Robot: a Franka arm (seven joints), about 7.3 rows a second.
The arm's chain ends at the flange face. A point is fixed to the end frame.
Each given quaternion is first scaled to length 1.
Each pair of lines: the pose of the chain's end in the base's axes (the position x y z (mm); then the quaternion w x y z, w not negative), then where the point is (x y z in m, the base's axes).
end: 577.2 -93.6 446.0 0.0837 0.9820 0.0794 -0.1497
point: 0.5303 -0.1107 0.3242
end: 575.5 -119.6 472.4 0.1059 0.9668 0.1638 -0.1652
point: 0.5270 -0.1477 0.3533
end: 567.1 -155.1 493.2 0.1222 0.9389 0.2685 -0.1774
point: 0.5200 -0.1944 0.3767
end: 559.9 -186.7 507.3 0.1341 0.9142 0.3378 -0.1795
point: 0.5164 -0.2332 0.3921
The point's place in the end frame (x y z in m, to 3 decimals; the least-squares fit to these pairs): -0.009 -0.009 0.131
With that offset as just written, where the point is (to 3 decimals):
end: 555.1 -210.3 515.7 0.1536 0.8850 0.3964 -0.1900
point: 0.515 -0.266 0.403
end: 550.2 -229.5 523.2 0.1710 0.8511 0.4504 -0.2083
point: 0.512 -0.294 0.415
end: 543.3 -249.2 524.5 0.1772 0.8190 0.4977 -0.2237
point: 0.507 -0.319 0.419
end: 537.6 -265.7 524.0 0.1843 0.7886 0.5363 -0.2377
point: 0.503 -0.341 0.422
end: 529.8 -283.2 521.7 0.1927 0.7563 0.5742 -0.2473
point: 0.499 -0.363 0.422
